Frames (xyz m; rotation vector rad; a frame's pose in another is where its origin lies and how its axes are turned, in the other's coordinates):
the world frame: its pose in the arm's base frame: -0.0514 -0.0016 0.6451 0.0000 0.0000 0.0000
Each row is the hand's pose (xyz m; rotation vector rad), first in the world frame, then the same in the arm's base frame.
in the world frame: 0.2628 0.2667 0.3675 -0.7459 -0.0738 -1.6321
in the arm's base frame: 0.2114 0.2651 1.0126 -0.7459 -0.0738 -1.6321
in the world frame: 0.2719 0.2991 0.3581 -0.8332 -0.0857 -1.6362
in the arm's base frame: 0.2205 0.2975 1.0032 -0.8332 -0.0857 -1.6362
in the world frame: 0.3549 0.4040 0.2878 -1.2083 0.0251 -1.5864
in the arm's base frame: 0.3035 0.4024 0.9329 -1.2083 0.0251 -1.5864
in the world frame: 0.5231 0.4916 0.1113 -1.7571 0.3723 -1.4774
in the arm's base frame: 0.4717 0.4900 0.7564 -1.7571 0.3723 -1.4774
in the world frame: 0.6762 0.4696 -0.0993 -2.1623 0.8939 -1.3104
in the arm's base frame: 0.6248 0.4680 0.5458 -2.1623 0.8939 -1.3104
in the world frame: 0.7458 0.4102 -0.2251 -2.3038 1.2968 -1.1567
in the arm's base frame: 0.6944 0.4086 0.4200 -2.3038 1.2968 -1.1567
